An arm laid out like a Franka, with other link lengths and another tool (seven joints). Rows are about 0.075 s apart.
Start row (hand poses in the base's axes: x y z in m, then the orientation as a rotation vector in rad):
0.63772 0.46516 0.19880 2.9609 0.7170 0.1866
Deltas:
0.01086 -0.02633 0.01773 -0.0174 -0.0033 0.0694
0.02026 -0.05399 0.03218 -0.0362 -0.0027 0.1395
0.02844 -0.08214 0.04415 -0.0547 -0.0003 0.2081
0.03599 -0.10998 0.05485 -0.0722 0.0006 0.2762
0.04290 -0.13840 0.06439 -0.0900 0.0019 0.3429
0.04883 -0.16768 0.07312 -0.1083 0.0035 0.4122
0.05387 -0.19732 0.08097 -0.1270 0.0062 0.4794
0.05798 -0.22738 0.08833 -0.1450 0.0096 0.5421
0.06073 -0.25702 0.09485 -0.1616 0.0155 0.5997
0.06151 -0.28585 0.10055 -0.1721 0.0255 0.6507
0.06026 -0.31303 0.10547 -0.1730 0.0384 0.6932
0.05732 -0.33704 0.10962 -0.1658 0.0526 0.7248
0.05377 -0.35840 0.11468 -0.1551 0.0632 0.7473
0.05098 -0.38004 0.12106 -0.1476 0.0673 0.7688
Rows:
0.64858 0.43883 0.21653 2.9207 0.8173 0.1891
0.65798 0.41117 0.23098 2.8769 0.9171 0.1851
0.66616 0.38302 0.24295 2.8312 1.0131 0.1784
0.67371 0.35518 0.25365 2.7833 1.1065 0.1741
0.68062 0.32676 0.26319 2.7330 1.1959 0.1688
0.68655 0.29748 0.27192 2.6781 1.2868 0.1629
0.69159 0.26784 0.27977 2.6216 1.3727 0.1550
0.69570 0.23778 0.28713 2.5663 1.4509 0.1461
0.69845 0.20814 0.29365 2.5142 1.5213 0.1339
0.69923 0.17931 0.29935 2.4712 1.5847 0.1181
0.69798 0.15213 0.30427 2.4420 1.6406 0.1014
0.69504 0.12812 0.30842 2.4271 1.6859 0.0855
0.69149 0.10676 0.31348 2.4208 1.7205 0.0755
0.68870 0.08512 0.31986 2.4107 1.7514 0.0733

